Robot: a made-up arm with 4 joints.
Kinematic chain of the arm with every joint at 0, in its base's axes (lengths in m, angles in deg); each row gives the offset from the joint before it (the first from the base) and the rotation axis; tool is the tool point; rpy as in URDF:
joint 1: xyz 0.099 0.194 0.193 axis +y
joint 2: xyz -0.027 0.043 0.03 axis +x
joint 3: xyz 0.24 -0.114 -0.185 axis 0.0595 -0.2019 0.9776
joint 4: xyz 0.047 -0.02 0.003 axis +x
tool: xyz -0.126 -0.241 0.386 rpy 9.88 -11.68 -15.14
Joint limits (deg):
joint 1: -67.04..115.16
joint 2: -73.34..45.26
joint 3: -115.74..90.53
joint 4: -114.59..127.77
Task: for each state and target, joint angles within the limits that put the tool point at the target. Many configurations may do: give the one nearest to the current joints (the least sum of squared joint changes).
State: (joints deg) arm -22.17 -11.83 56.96 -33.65
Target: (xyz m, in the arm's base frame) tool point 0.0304 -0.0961 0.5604
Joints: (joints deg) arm -53.15 -3.68 51.09 -9.74
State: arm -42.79 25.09 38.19 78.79
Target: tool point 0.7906 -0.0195 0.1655
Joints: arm -45.99 28.36 41.44 80.19
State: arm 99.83 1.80 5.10 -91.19
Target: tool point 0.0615 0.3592 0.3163
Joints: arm 91.34 -15.49 40.00 -100.98
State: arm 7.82 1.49 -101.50 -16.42
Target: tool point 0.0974 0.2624 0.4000
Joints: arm 27.43 4.09 -109.16 32.08
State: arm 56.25 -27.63 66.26 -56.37
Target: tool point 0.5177 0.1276 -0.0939
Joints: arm 88.30 -38.49 78.72 -12.38
